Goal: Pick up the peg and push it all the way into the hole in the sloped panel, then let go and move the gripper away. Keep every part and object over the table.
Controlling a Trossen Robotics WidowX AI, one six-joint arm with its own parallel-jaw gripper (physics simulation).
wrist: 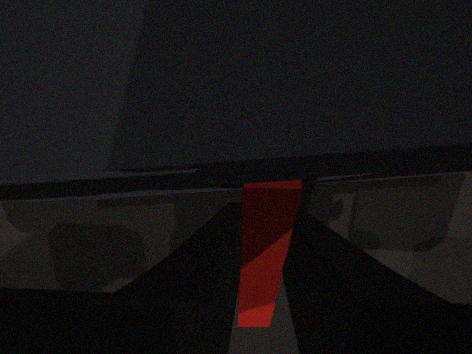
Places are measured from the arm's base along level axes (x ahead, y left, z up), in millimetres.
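Where they show: gripper, fingertip midpoint: (260,217).
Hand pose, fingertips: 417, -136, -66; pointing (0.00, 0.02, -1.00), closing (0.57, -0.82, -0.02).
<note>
After its pixels a point has its place, as x, y, z.
The red peg (265,235) @[422, -132, -46] is between the two black fingers of my gripper (260,217) @[417, -136, -66], which is shut on it. The peg slants a little between the fingers, and its near end shows low in the view. Its far end reaches up to a dark band at the lower edge of a large dark grey face, which looks like the sloped panel (280,95). The panel fills the upper half of the view. The hole cannot be made out, and whether the peg's far end touches the panel is too dark to tell.
The brownish table top (425,267) @[427, -222, -100] shows below the panel's edge on both sides of the fingers, with dark shadows across it. A lighter grey strip of the panel face is at the upper left. The view is very dim.
</note>
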